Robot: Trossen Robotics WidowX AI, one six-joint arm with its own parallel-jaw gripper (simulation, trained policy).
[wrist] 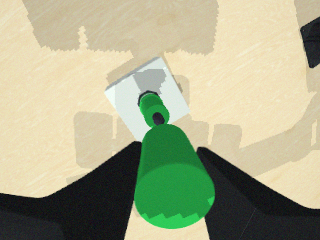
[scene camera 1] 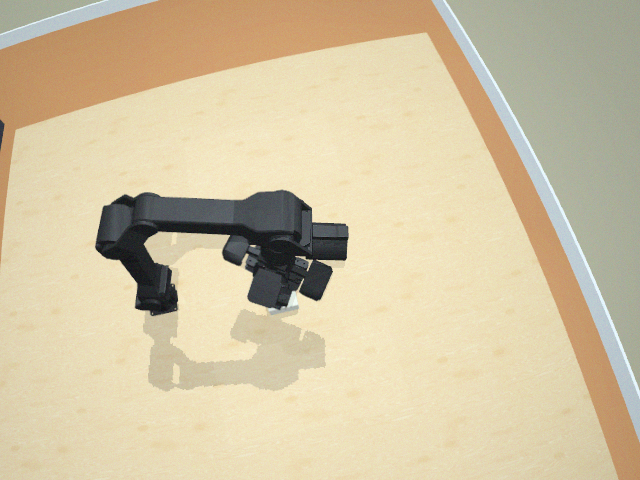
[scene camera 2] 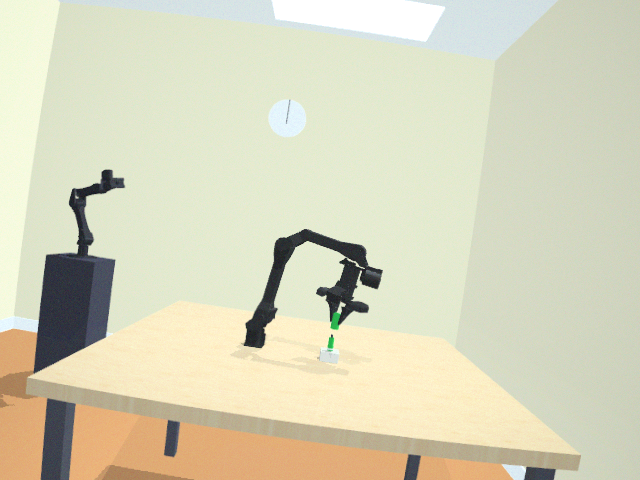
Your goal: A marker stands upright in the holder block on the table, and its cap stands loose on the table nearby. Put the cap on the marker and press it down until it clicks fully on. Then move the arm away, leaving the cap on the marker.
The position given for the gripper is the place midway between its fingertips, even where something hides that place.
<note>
In view: the gripper [scene camera 1: 275, 278] and a green cap [wrist: 173, 188].
The gripper also shows in the wrist view [wrist: 168, 152] and in scene camera 2 [scene camera 2: 334, 323]. Scene camera 1 does not show the green cap, which is hidden by the gripper.
</note>
